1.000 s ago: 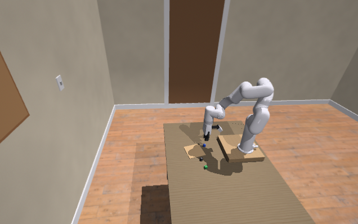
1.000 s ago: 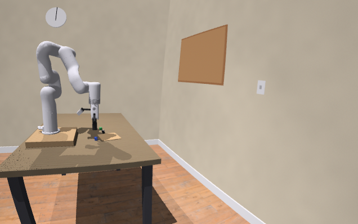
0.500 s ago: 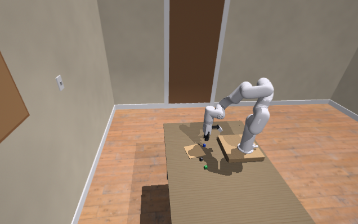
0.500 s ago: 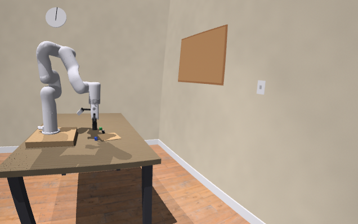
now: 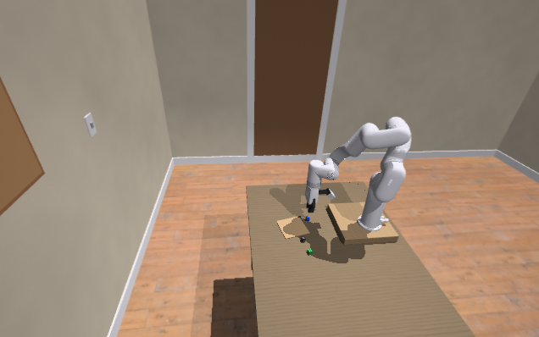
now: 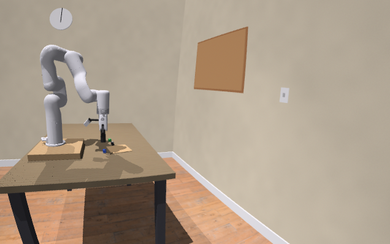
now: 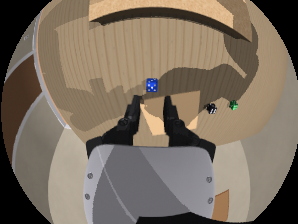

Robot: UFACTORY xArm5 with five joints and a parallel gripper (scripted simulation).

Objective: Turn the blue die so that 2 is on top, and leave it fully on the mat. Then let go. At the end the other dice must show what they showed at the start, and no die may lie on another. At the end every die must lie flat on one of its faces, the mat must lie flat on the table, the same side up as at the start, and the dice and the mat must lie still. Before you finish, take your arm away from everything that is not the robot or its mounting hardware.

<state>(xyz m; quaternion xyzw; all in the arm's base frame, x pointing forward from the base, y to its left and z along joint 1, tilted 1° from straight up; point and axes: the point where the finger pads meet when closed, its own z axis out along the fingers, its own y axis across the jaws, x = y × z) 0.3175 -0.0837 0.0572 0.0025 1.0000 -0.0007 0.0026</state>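
The blue die is 8 cm below my hand and 1 cm ahead of it. From my hand the other things lie so: green die (24 cm to the left, 8 cm below, 4 cm ahead); then black die (16 cm to the left, 8 cm below, 6 cm ahead); then tan mat (10 cm ahead, 9 cm below, 5 cm to the left).
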